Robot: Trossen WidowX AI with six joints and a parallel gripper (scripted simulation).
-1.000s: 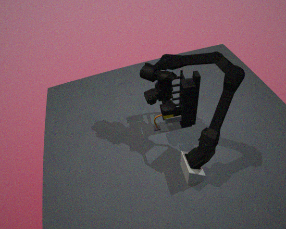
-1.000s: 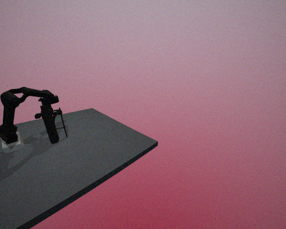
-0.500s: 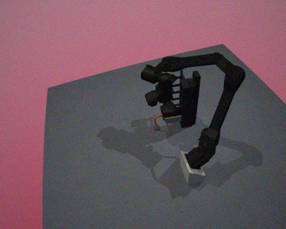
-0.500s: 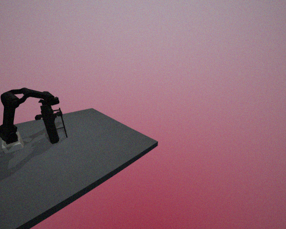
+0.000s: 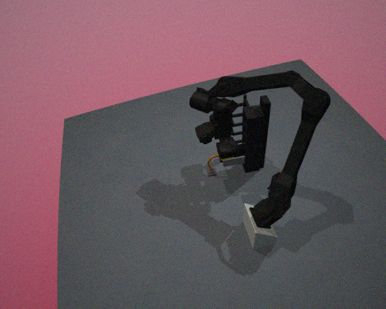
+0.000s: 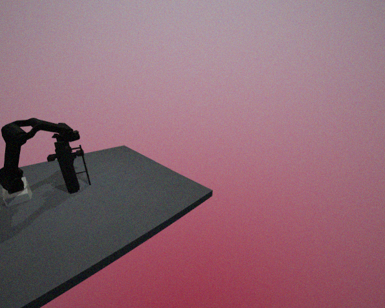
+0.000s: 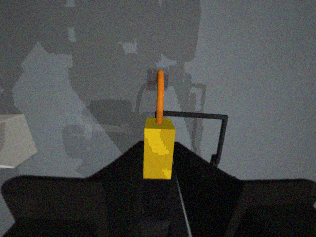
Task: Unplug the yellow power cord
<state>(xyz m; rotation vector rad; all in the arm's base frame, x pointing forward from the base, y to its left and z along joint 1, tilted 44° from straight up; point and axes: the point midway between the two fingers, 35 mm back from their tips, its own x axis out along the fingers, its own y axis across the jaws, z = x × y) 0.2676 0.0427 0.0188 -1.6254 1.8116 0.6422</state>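
Right now my gripper tip is 1 cm past the black power strip, 10 cm to the left of it and 3 cm below it. From my gripper tip the other things lie so: yellow plug 2 cm to the right.
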